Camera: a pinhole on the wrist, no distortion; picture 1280 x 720 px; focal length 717.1 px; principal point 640.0 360.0 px. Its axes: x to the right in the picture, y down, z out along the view. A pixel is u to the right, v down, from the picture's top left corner.
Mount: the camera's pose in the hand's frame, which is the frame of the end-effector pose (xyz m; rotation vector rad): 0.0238 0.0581 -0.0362 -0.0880 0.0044 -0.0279
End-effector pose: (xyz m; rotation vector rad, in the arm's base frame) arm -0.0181 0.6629 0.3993 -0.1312 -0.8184 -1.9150
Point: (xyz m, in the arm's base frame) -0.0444 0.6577 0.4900
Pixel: 859 65
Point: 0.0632 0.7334 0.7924
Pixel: 726 649
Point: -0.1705 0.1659 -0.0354
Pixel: behind the camera
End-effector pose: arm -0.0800 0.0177 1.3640 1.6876 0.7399 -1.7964
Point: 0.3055 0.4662 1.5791
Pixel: behind the camera
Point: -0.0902 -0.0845 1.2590
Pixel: 1177 356
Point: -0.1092 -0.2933 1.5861
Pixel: 71 594
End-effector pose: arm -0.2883 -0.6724 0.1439 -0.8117 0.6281 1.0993
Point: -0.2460 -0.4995 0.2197
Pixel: 714 41
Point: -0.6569 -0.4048 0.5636
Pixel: 135 637
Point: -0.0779 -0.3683 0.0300
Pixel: outside the picture
